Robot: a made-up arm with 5 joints.
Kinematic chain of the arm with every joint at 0, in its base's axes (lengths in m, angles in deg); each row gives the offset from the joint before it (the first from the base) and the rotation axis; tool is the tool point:
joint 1: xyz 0 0 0.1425 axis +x
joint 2: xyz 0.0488 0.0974 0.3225 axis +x
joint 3: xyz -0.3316 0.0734 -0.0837 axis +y
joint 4: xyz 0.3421 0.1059 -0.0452 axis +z
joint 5: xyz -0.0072 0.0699 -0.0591 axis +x
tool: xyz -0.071 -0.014 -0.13
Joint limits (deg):
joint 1: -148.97..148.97
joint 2: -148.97..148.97
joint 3: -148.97..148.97
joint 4: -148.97..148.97
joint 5: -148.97..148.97
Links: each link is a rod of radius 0.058 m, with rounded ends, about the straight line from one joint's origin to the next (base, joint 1, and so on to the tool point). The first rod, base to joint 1, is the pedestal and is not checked.
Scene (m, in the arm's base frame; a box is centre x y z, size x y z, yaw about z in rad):
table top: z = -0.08
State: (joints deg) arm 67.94 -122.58 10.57 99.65 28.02
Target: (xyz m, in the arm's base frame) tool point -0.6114 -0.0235 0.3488
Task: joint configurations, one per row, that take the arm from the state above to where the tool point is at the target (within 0.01 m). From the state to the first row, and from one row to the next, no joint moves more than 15 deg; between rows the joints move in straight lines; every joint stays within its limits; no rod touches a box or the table.
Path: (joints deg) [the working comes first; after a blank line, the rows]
Joints at the target: 1.71 -83.52 128.38 89.55 21.03
Straight joint move there: clear.

1: 59.66 -117.70 25.30 98.39 27.15
2: 51.38 -112.82 40.02 97.13 26.27
3: 43.10 -107.93 54.75 95.86 25.40
4: 34.82 -103.05 69.48 94.60 24.52
5: 26.54 -98.17 84.20 93.34 23.65
6: 18.26 -93.29 98.93 92.08 22.78
7: 9.98 -88.41 113.66 90.81 21.90
8: 1.71 -83.52 128.38 89.55 21.03

